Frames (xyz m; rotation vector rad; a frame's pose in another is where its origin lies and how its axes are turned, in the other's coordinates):
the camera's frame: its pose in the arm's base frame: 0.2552 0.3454 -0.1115 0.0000 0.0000 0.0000
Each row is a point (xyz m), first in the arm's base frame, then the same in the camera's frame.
Working: the arm's base frame: its pose in the camera's frame: -0.2552 -0.3454 0.1115 0.0000 0.0000 0.0000

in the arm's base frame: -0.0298 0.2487 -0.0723
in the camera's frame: -0.2850 -0.0967 0.0392
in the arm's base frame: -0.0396 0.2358 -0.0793
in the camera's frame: -0.2948 -0.1096 0.0322
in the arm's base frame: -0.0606 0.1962 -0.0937
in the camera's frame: -0.3158 -0.1492 0.0178
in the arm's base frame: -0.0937 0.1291 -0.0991
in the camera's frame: -0.3489 -0.2163 0.0124
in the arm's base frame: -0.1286 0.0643 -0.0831
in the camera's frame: -0.3838 -0.2811 0.0284
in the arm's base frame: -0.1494 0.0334 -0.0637
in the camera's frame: -0.4046 -0.3120 0.0478
